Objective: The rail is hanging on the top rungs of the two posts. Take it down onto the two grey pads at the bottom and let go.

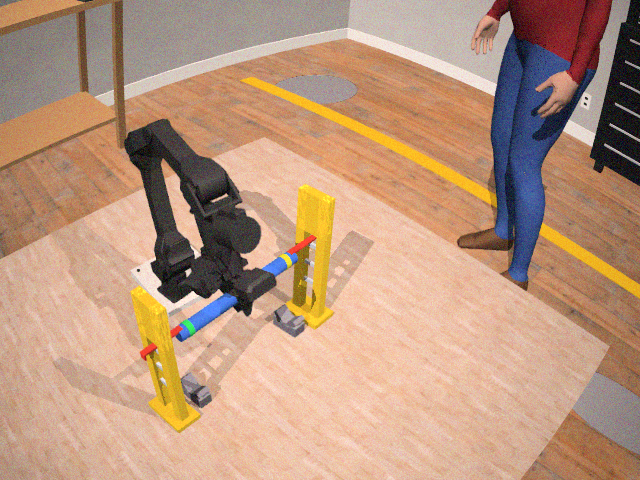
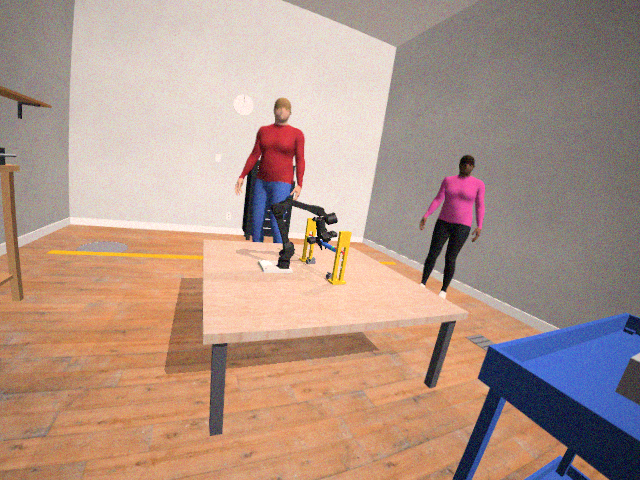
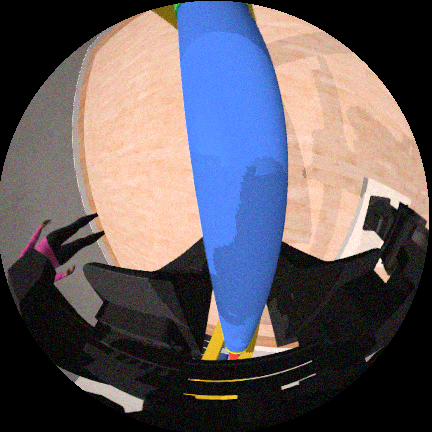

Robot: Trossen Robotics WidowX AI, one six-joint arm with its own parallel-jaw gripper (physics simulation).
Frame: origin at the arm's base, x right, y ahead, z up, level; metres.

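Seen in the pictures: gripper, between the fingertips: (image 1: 244, 313) (image 2: 323, 249); arm's base, origin of its link: (image 1: 174, 289) (image 2: 282, 267) (image 3: 376, 213).
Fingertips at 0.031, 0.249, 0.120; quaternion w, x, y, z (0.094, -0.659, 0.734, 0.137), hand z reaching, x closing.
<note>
Offsets run from my fingertips to a thing's top centre, as dx, dy, dz. Level surfaces: height alone.
The rail @[+0.002, -0.013, +0.055] (image 1: 206, 315) (image 2: 327, 246) (image 3: 235, 125) is a blue bar with green and yellow bands and red ends. It spans the two yellow posts @[+0.204, -0.010, +0.162] (image 1: 151, 312) @[-0.195, +0.001, +0.162] (image 1: 323, 227) (image 2: 343, 245), its red ends at about the height of the top rungs. Whether they touch the rungs is too small to tell. My gripper (image 1: 241, 299) (image 2: 321, 242) (image 3: 233, 234) is shut on the rail's blue middle, one finger on each side. Two grey pads @[+0.142, -0.008, -0.094] (image 1: 196, 390) @[-0.133, -0.001, -0.094] (image 1: 289, 320) lie on the table beside the post feet, below the rail, with no rail on them.
The arm's white base plate (image 1: 142, 276) (image 2: 268, 266) is behind the rail. The wooden table @[dz -0.138] (image 1: 413, 361) (image 2: 310, 310) carries the posts. People in red (image 2: 280, 152) and pink (image 2: 461, 198) stand beyond the table. A blue cart (image 2: 558, 382) stands at the right.
</note>
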